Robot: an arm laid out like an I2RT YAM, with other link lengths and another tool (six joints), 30 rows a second.
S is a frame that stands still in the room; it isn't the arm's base.
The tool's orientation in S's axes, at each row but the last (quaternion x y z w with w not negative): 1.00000 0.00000 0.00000 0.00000; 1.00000 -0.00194 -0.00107 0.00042; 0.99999 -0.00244 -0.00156 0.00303; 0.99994 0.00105 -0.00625 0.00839; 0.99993 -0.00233 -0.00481 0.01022; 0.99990 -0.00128 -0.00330 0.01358; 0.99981 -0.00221 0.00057 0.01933
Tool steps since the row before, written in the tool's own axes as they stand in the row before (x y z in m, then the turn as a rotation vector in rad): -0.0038 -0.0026 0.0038 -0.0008 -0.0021 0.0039; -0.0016 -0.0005 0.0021 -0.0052 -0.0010 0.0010; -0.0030 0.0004 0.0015 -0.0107 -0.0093 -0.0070; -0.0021 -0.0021 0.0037 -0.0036 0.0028 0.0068; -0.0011 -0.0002 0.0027 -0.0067 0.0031 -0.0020; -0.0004 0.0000 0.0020 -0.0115 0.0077 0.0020; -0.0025 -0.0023 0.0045 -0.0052 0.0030 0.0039
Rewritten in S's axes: -0.0038 0.0026 -0.0038 -0.0008 0.0021 -0.0039; -0.0016 0.0005 -0.0021 -0.0052 0.0010 -0.0010; -0.0030 -0.0004 -0.0015 -0.0106 0.0094 0.0070; -0.0022 0.0020 -0.0037 -0.0037 -0.0029 -0.0067; -0.0011 0.0002 -0.0027 -0.0067 -0.0030 0.0021; -0.0004 -0.0001 -0.0020 -0.0115 -0.0077 -0.0017; -0.0025 0.0021 -0.0046 -0.0052 -0.0031 -0.0038
